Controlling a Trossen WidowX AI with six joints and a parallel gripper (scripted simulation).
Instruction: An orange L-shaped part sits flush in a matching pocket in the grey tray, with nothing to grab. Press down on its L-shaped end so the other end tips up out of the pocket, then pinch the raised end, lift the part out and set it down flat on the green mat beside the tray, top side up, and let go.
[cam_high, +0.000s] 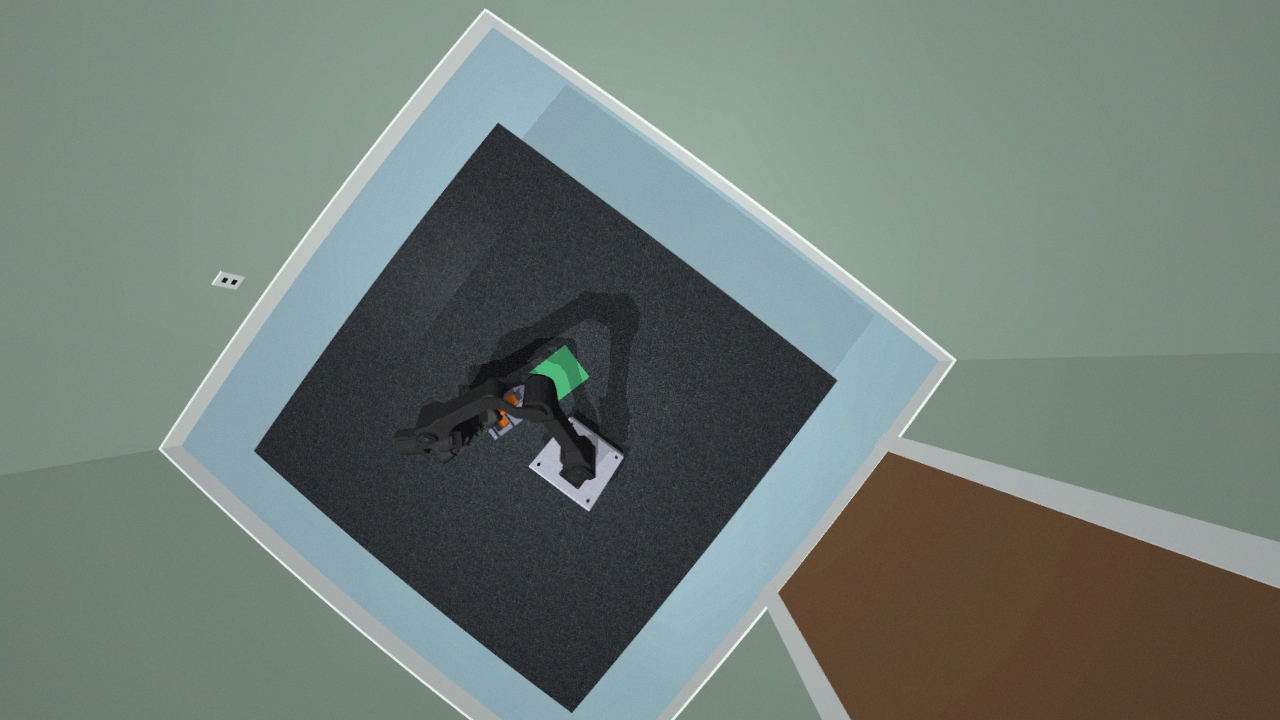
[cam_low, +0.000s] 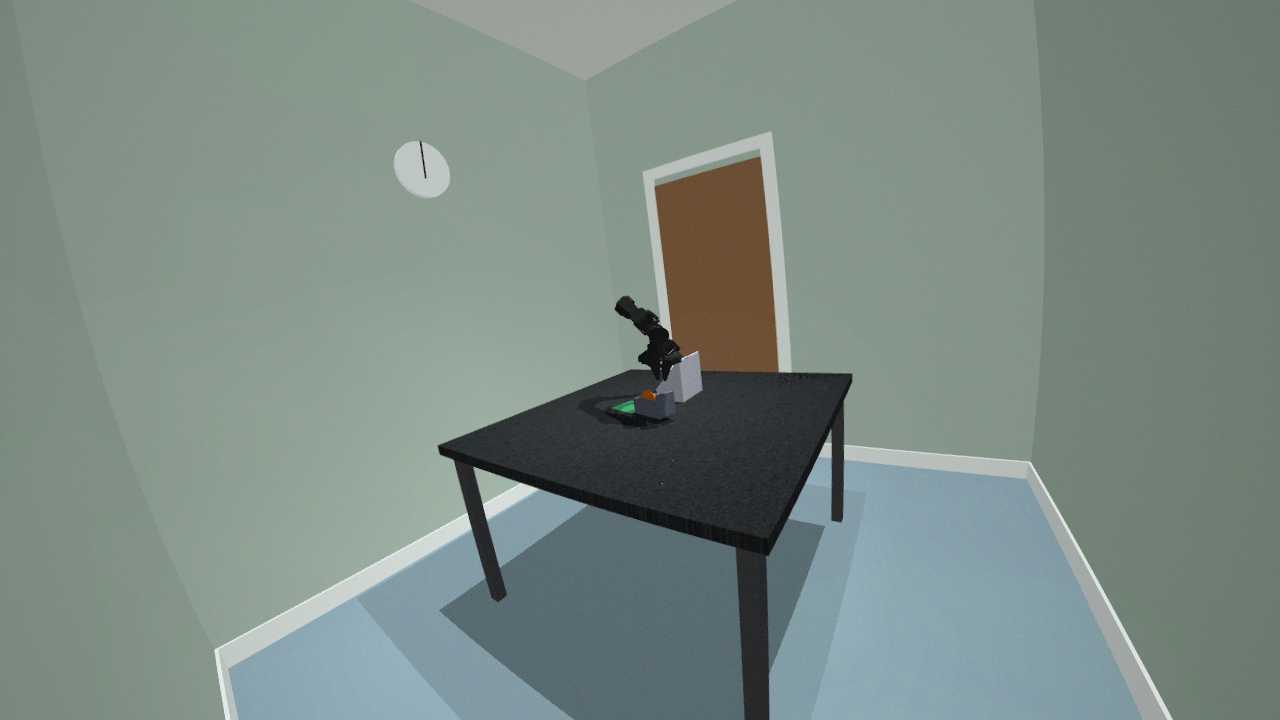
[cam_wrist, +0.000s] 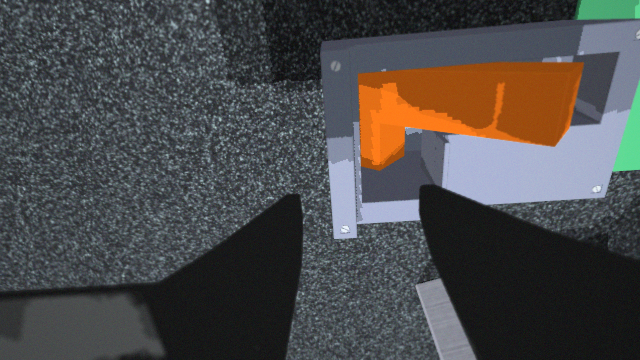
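Right now the orange L-shaped part is 10 cm below my gripper tip, 4 cm to the right of it and 1 cm behind it. Round my gripper tip: green mat (21 cm to the right, 16 cm below, 6 cm behind).
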